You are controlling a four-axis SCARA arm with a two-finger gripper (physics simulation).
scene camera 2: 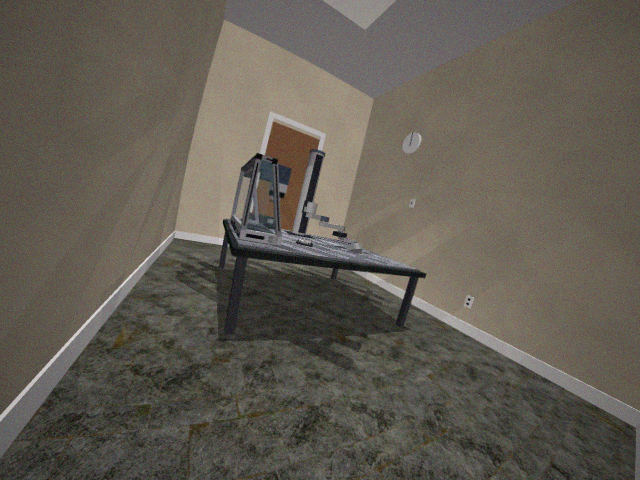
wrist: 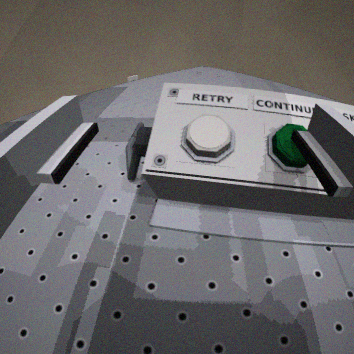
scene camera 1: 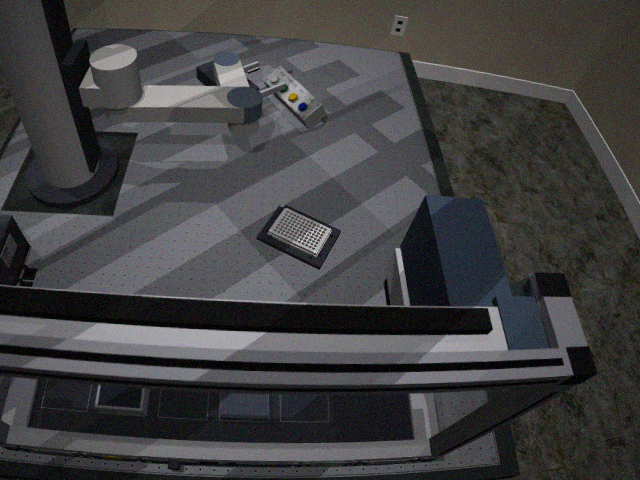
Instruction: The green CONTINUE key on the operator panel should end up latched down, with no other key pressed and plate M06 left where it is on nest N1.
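Frame: origin at the arm's base, x back, y right, z up, level; metres.
Seen in the pictures: gripper, between the fingertips: (scene camera 2: 355, 241) (wrist: 194, 112) (scene camera 1: 271, 74); arm's base, origin of its link: (scene camera 2: 298, 235) (scene camera 1: 73, 172).
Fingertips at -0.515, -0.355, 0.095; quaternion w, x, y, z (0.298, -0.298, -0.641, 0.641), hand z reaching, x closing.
Note:
Offsets run from my fingertips to a thing's middle, as dx, dy, dz. "*": to the spot under its first point.
The operator panel @(-0.073, +0.050, -0.041) (scene camera 1: 312, 114) (wrist: 250, 150) is a pale sloped box at the back of the table. Its green CONTINUE key @(-0.041, +0.042, -0.019) (scene camera 1: 283, 88) (wrist: 286, 146) stands between a white RETRY key @(-0.013, +0.000, -0.019) (scene camera 1: 274, 80) (wrist: 209, 135) and a yellow key @(-0.069, +0.083, -0.019) (scene camera 1: 293, 97). Whether the green key is latched cannot be told. My gripper (scene camera 1: 263, 79) (wrist: 194, 112) is open and empty at the panel's RETRY end. One finger overlaps the green key in the wrist view; contact cannot be made out. The other is off the panel's left side. Plate M06 @(-0.088, +0.536, -0.063) (scene camera 1: 299, 230) sits flat on the dark nest N1 @(* -0.150, +0.569, -0.070) (scene camera 1: 326, 246).
A blue key @(-0.097, +0.125, -0.019) (scene camera 1: 302, 106) is on the panel beyond the yellow one. A dark bracket @(* +0.002, -0.056, -0.047) (wrist: 134, 151) stands at the panel's left side. The arm's column (scene camera 1: 56, 103) rises at the left. A blue box-shaped unit @(* -0.218, +0.899, +0.406) (scene camera 1: 465, 248) and a framed enclosure (scene camera 1: 206, 343) stand nearer scene camera 1.

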